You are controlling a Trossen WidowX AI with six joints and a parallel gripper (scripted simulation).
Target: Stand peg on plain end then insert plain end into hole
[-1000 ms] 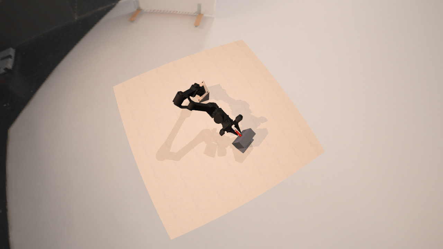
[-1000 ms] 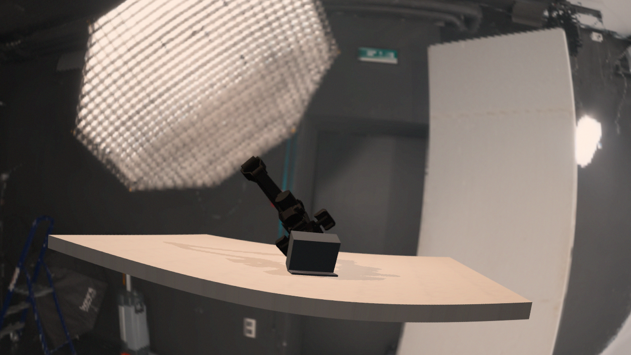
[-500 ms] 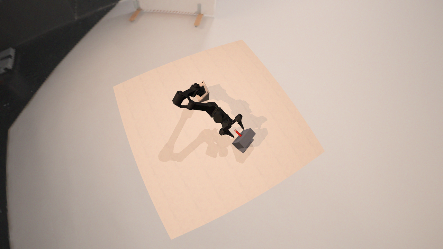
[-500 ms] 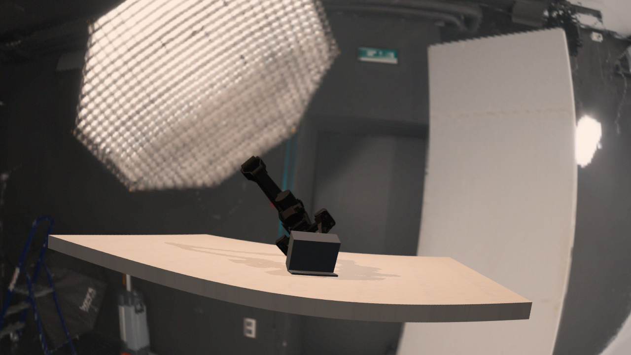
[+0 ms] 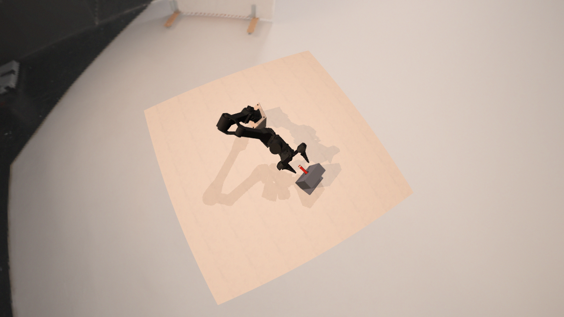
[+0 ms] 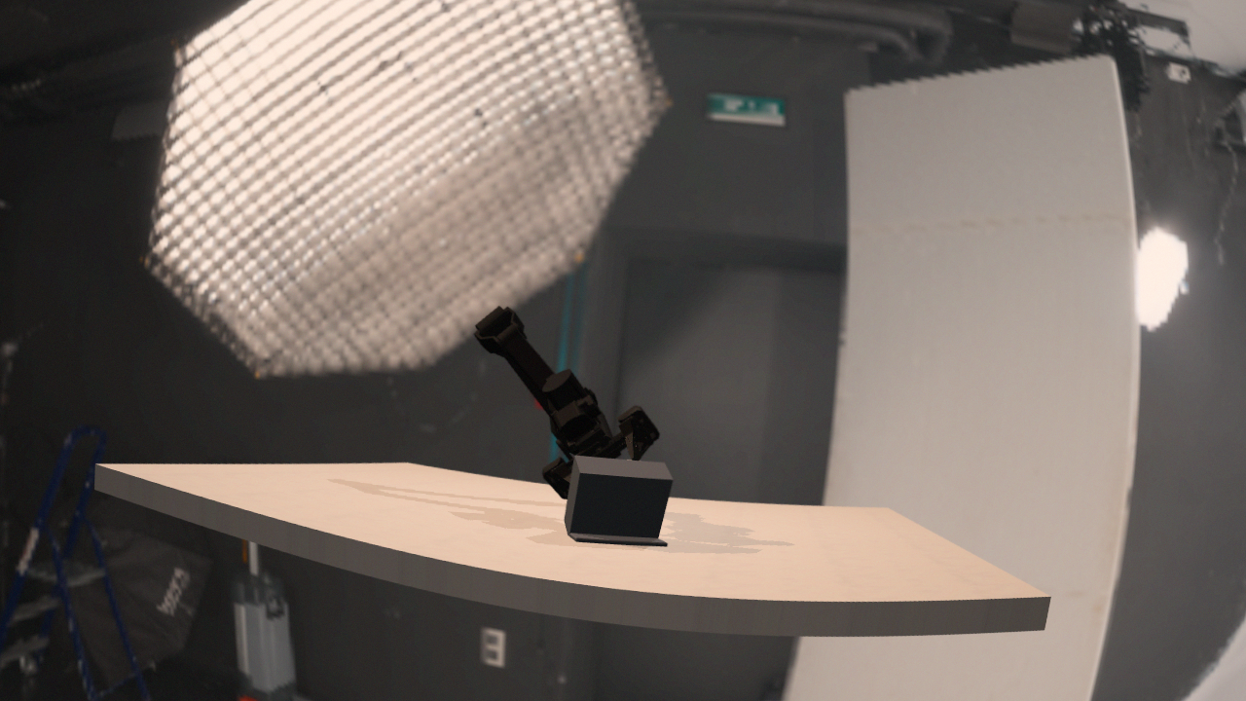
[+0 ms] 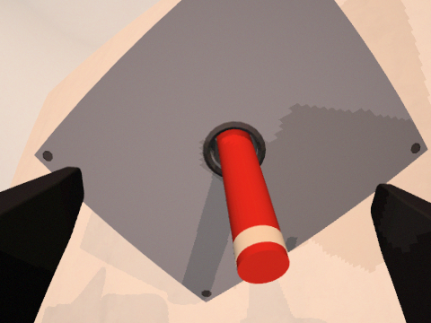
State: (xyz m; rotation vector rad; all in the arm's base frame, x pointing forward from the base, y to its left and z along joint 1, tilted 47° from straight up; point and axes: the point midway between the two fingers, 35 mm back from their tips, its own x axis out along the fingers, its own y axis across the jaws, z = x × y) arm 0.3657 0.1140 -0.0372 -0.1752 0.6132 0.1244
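My gripper tip is now 10 mm above the red peg. Also, from my gripper tip: dark grey sloped panel 50 mm ahead, 30 mm to the left, 30 mm below.
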